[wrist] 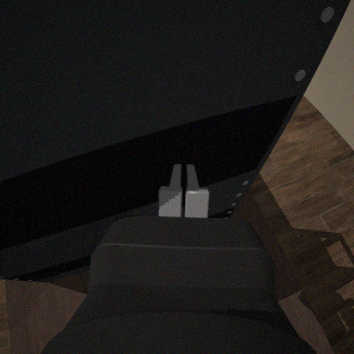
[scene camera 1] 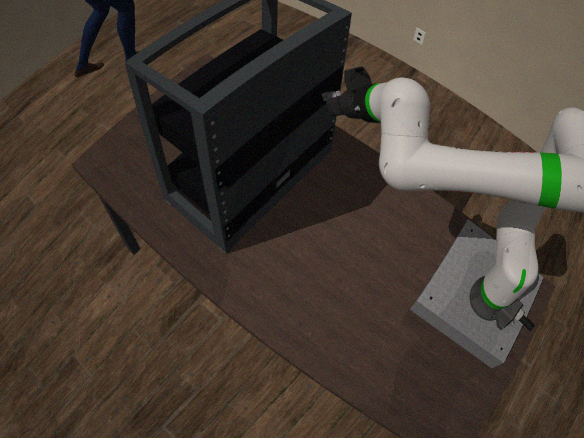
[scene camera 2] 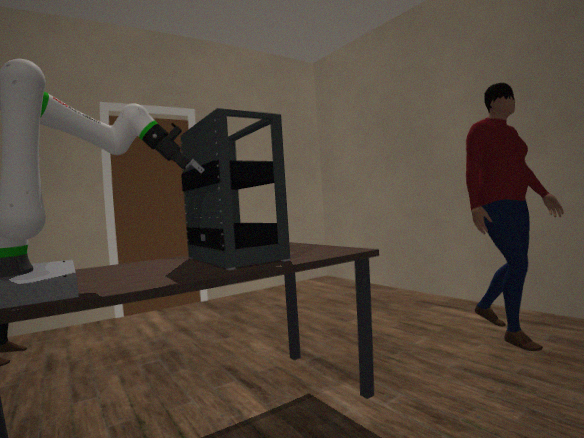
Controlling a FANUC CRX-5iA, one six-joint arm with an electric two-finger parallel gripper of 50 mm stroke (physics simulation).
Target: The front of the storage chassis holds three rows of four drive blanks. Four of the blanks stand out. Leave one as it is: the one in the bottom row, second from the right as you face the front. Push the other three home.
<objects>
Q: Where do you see a grey rack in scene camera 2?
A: At 221, 239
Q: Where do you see a grey rack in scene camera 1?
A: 251, 123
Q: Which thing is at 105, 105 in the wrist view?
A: A grey rack.
</objects>
